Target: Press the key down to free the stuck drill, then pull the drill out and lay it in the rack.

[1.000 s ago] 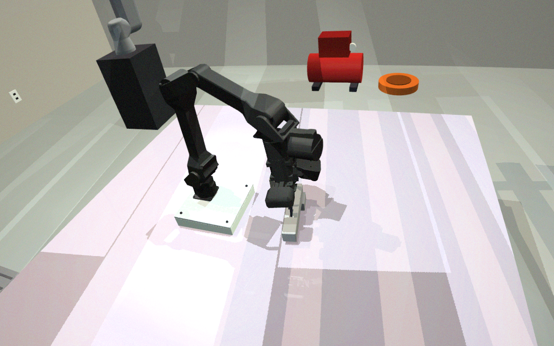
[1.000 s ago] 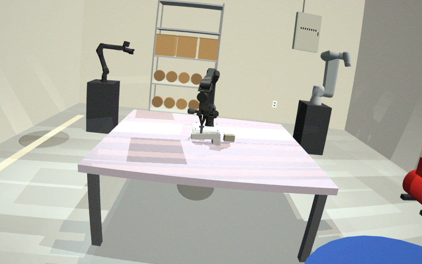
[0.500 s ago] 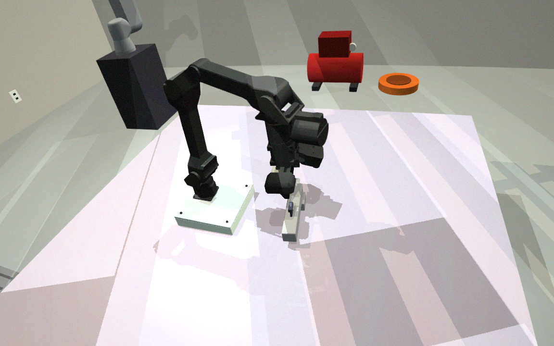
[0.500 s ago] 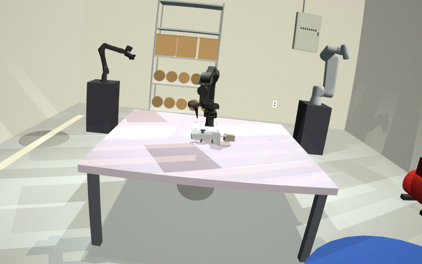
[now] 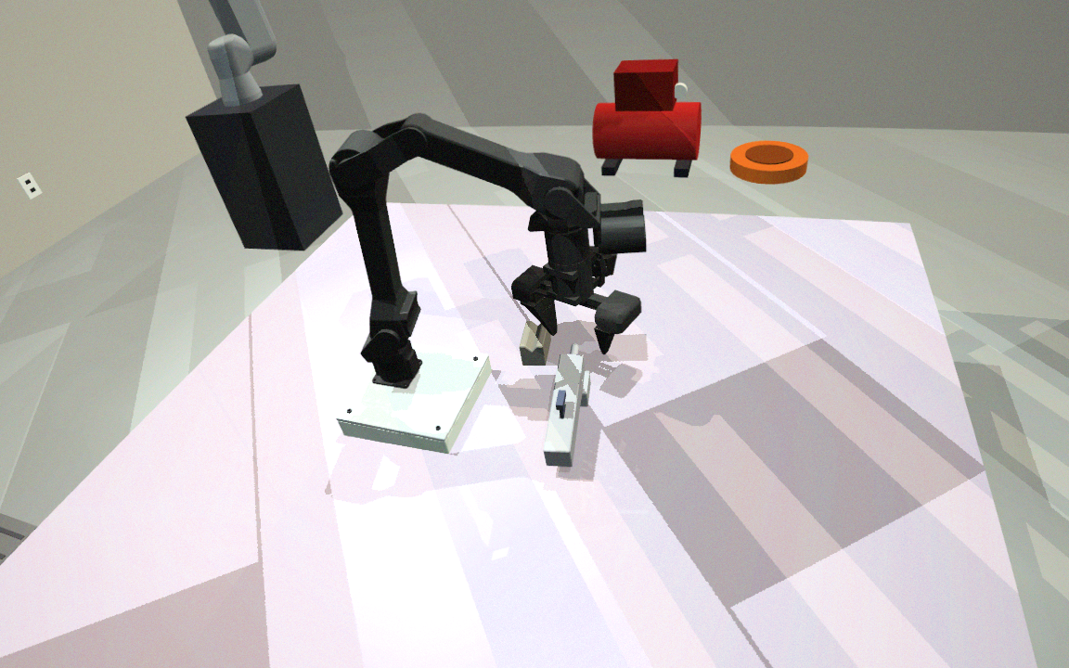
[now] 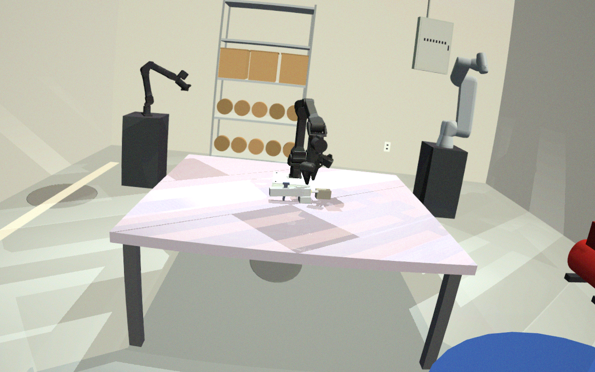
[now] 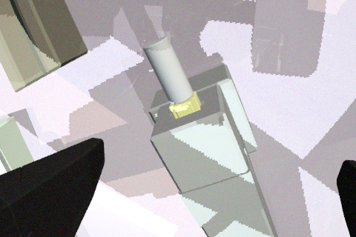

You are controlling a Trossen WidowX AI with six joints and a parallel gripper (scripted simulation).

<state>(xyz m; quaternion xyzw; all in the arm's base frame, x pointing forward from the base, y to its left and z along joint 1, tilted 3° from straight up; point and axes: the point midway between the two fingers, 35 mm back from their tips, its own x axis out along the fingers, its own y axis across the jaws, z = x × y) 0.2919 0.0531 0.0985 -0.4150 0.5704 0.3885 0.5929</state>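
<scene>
Right now my gripper tip is 1 cm past the drill, 2 cm to the left of it and 5 cm above it. From my gripper tip the other things lie so: dark blue key (10 cm to the right, 4 cm below); rack (10 cm behind, 8 cm to the left, 8 cm below); pale housing block (1 cm behind, 8 cm to the right, 6 cm below).
</scene>
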